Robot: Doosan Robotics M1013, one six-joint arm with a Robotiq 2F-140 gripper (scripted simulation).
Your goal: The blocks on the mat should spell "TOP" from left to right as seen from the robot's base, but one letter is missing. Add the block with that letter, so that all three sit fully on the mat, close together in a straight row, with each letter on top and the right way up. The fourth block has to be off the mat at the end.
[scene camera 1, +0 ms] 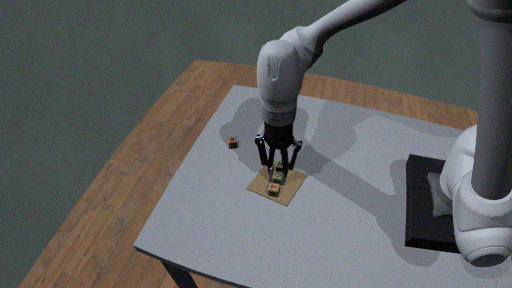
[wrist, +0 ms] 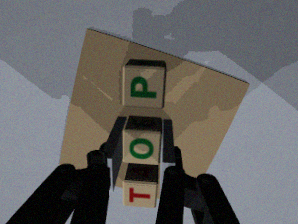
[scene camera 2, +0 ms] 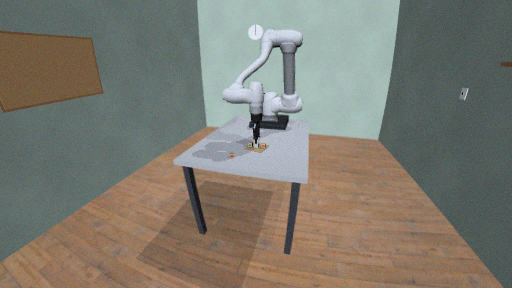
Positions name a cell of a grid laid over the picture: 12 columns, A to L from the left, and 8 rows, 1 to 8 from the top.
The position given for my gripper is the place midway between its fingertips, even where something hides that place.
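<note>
My gripper (scene camera 1: G6) is here in the scene, and I find it in the wrist view too (wrist: F5). There is also a tan mat (scene camera 1: G6), and the wrist view shows the tan mat as well (wrist: I4).
</note>
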